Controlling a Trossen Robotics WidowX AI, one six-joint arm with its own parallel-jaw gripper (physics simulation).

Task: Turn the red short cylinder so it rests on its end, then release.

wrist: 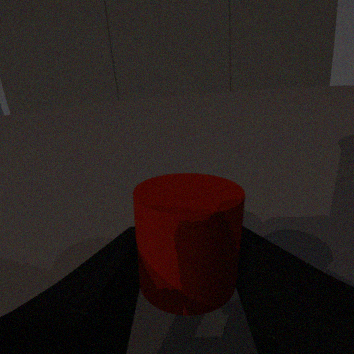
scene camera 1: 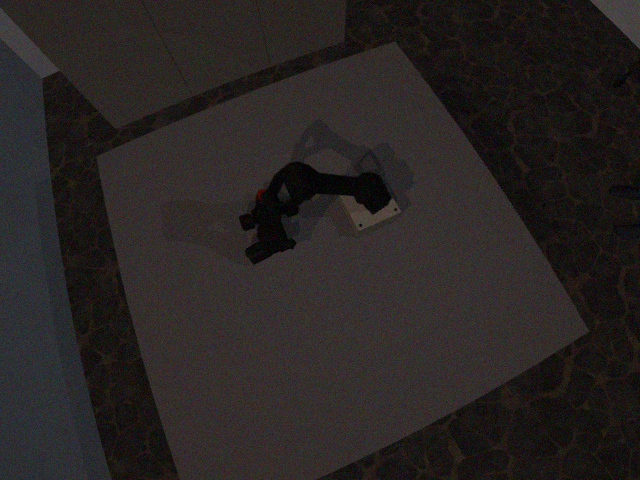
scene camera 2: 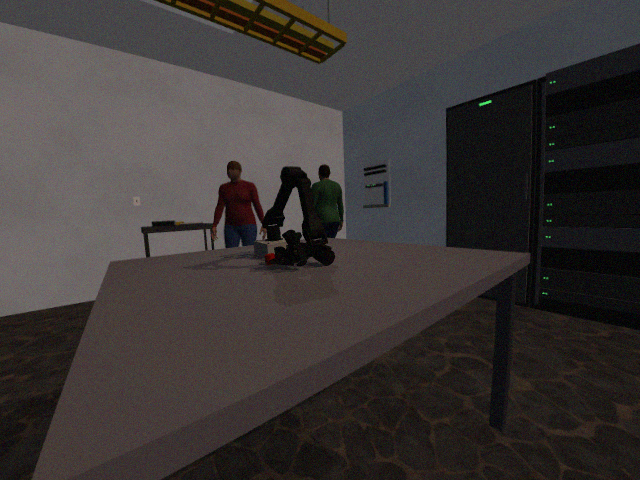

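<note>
The red short cylinder (scene camera 1: 260, 194) (scene camera 2: 269, 258) (wrist: 188, 245) is upright in the wrist view, with its round end face up and its curved side toward the camera. My gripper (wrist: 185, 236) is shut on the cylinder, one dark finger on each side of it. The gripper lies low and about level over the table (scene camera 1: 330, 335) (scene camera 2: 206, 330). In the scene views the arm and gripper hide part of the cylinder. Whether its lower end touches the table cannot be told.
The arm's pale base plate (scene camera 1: 361, 219) (scene camera 2: 262, 248) stands on the table, behind the gripper in scene camera 2. Two people, one in red (scene camera 2: 239, 204) and one in green (scene camera 2: 327, 201), stand beyond the table. A dark cabinet (scene camera 2: 488, 175) stands at the right.
</note>
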